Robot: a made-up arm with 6 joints. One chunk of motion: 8 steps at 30 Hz.
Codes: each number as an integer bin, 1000 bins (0 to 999) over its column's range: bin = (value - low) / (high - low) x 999, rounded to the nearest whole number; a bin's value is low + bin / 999 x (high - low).
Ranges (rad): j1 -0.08..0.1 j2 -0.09..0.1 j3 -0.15..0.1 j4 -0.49..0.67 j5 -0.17..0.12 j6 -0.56..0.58
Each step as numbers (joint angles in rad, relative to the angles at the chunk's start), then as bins.
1 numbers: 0.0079 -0.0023 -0.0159 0.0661 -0.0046 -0.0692
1 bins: 488 461 536 479 570 430
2 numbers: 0.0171 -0.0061 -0.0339 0.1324 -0.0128 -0.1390
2 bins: 539 441 464 536 542 369
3 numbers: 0.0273 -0.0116 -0.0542 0.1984 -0.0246 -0.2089
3 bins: 596 412 383 593 501 308
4 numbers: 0.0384 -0.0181 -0.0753 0.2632 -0.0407 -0.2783
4 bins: 657 378 299 649 445 247
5 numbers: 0.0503 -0.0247 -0.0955 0.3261 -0.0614 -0.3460
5 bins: 723 343 218 703 374 188
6 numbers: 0.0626 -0.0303 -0.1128 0.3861 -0.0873 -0.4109
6 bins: 791 314 149 755 285 131
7 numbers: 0.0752 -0.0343 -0.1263 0.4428 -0.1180 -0.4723
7 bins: 861 293 95 803 179 77
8 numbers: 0.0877 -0.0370 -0.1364 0.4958 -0.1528 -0.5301
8 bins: 931 279 54 849 59 26
